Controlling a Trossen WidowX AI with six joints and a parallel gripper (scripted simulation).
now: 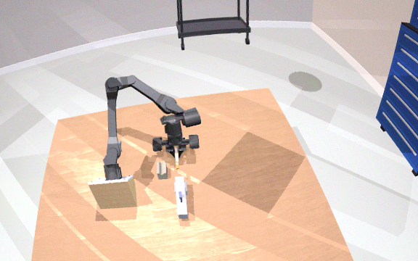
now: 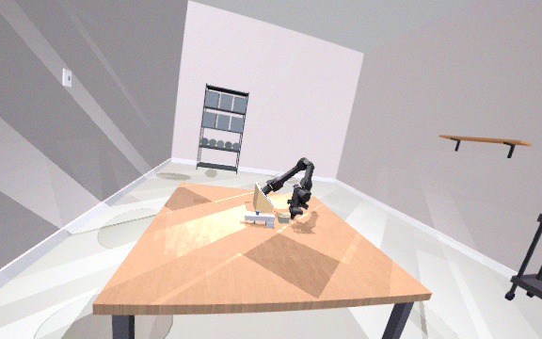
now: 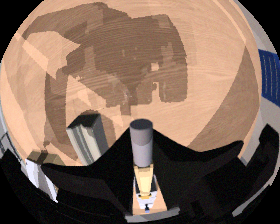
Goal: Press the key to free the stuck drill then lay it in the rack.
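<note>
Now: the grey rack 70 mm behind my gripper tip, 30 mm to the right of it and 30 mm below it. Round my gripper tip: white block (10 mm behind, 200 mm to the right, 20 mm below); blue key (20 mm behind, 230 mm to the right); drill (40 mm to the right, 30 mm above).
</note>
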